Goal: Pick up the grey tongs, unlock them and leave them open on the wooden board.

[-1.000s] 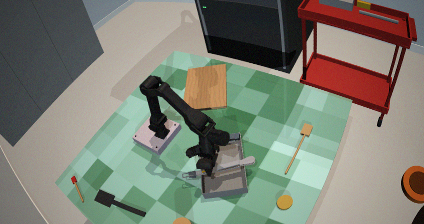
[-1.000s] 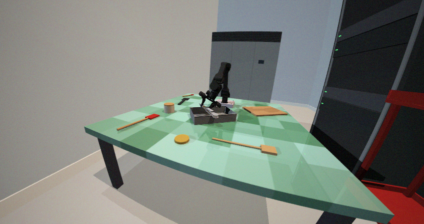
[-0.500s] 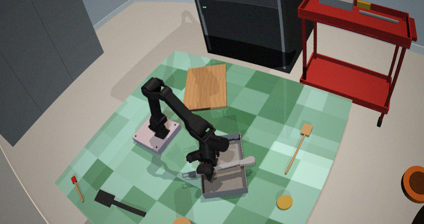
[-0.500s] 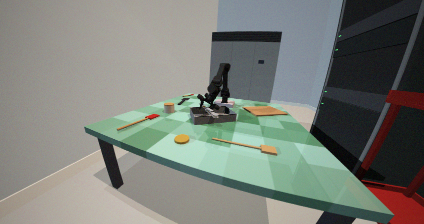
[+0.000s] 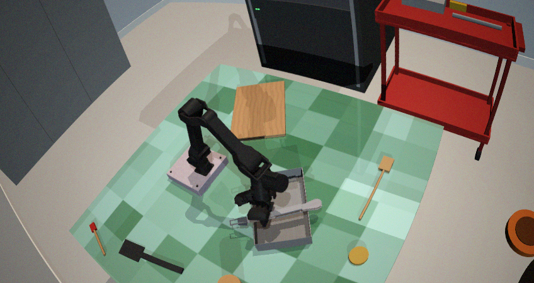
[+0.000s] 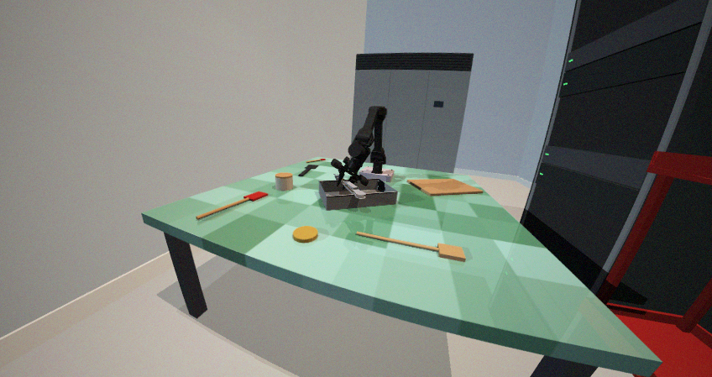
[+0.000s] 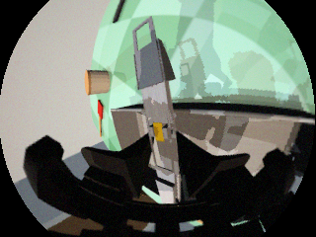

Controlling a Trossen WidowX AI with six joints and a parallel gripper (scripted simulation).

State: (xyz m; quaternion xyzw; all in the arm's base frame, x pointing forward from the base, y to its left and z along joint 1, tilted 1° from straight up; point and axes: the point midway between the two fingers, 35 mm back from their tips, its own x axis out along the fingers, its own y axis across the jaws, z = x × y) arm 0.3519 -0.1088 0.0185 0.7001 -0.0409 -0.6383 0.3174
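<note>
My gripper tip is 8 cm to the right of the roasting tin and 2 cm short of it. Round my gripper tip: black spatula 36 cm behind, 34 cm to the right, 3 cm below; wooden board 53 cm to the left, 34 cm behind, 3 cm below; yellow lock piece 3 cm behind, 3 cm above.
</note>
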